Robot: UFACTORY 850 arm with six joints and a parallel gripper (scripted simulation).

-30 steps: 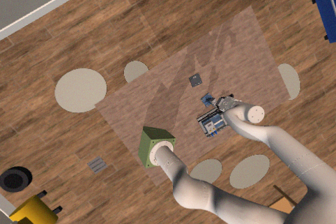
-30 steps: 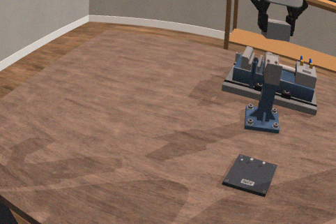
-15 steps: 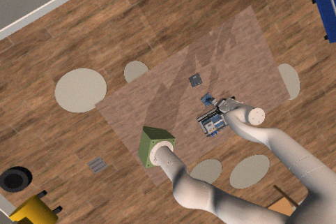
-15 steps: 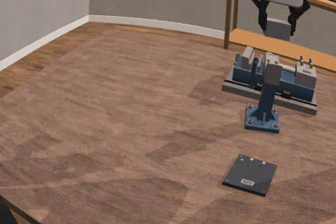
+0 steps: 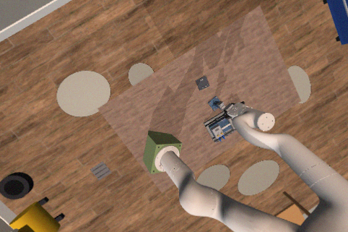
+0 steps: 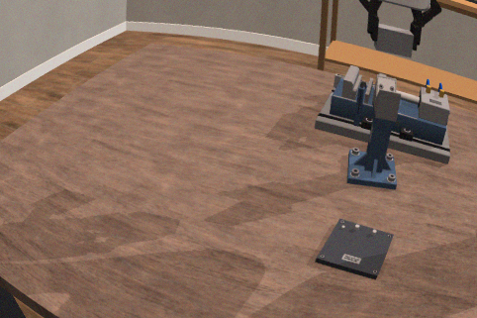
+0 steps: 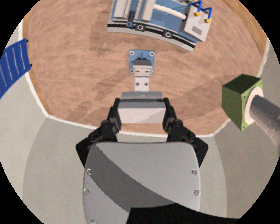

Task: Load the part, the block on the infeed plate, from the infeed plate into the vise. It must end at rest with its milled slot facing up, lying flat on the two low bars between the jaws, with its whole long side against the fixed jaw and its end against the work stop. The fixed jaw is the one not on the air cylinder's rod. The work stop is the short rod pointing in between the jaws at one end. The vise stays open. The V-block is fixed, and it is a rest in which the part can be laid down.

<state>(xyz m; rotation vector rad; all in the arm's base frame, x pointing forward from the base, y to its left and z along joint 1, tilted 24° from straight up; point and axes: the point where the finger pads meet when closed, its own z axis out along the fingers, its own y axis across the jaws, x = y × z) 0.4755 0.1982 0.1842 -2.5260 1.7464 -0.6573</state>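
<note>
Right now the part is 10 mm to the right of my hand and 10 mm below it. From my hand the other things lie so: air cylinder 90 mm behind, 200 mm to the right, 170 mm below.
</note>
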